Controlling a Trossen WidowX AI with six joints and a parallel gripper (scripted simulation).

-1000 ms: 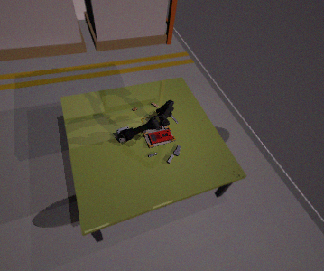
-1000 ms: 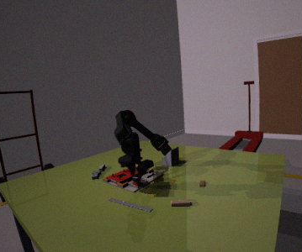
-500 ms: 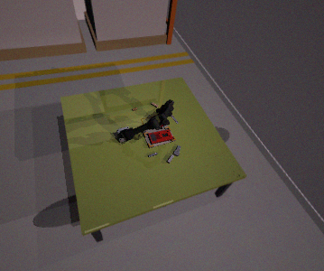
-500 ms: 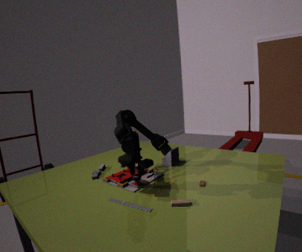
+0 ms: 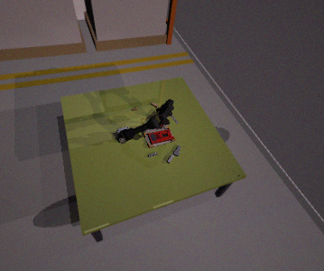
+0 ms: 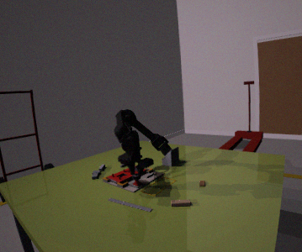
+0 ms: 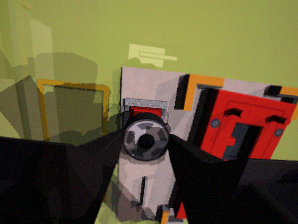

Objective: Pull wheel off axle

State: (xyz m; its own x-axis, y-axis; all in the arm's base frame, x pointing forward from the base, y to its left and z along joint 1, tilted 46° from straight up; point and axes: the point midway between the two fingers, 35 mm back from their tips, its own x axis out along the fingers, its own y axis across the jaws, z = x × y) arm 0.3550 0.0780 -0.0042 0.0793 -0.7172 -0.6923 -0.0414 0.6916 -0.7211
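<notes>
The axle lies 2 cm below my gripper tip. From my gripper tip the other things lie so: wheel (right at my gripper tip); then long grey bar (14 cm ahead, 9 cm to the left, 5 cm below); then small brown cube (26 cm to the left, 19 cm behind, 5 cm below).
</notes>
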